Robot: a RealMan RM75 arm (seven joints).
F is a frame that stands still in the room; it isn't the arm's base.
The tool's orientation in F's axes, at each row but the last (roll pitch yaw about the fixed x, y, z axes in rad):
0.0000 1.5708 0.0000
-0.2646 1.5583 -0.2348
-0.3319 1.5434 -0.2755
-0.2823 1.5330 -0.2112
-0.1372 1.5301 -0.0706
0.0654 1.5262 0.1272
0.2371 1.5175 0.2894
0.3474 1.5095 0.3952
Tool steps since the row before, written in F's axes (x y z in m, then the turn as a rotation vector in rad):
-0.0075 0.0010 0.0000 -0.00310 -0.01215 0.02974
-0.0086 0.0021 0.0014 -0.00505 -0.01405 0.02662
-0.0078 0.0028 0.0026 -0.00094 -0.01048 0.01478
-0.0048 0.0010 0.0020 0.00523 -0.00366 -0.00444
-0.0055 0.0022 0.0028 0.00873 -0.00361 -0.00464
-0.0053 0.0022 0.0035 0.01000 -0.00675 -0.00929
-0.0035 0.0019 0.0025 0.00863 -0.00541 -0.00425
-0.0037 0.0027 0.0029 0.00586 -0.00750 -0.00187
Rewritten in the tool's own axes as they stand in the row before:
0.0000 0.0010 -0.0075 -0.02974 -0.01215 -0.00310
-0.0015 0.0024 -0.0085 -0.02664 -0.01398 -0.00515
-0.0028 0.0032 -0.0076 -0.01472 -0.01054 -0.00115
-0.0022 0.0013 -0.0046 0.00466 -0.00397 0.00479
-0.0030 0.0025 -0.0052 0.00500 -0.00416 0.00828
-0.0037 0.0025 -0.0050 0.00968 -0.00738 0.00914
-0.0026 0.0021 -0.0033 0.00460 -0.00591 0.00811
-0.0030 0.0029 -0.0034 0.00202 -0.00781 0.00538

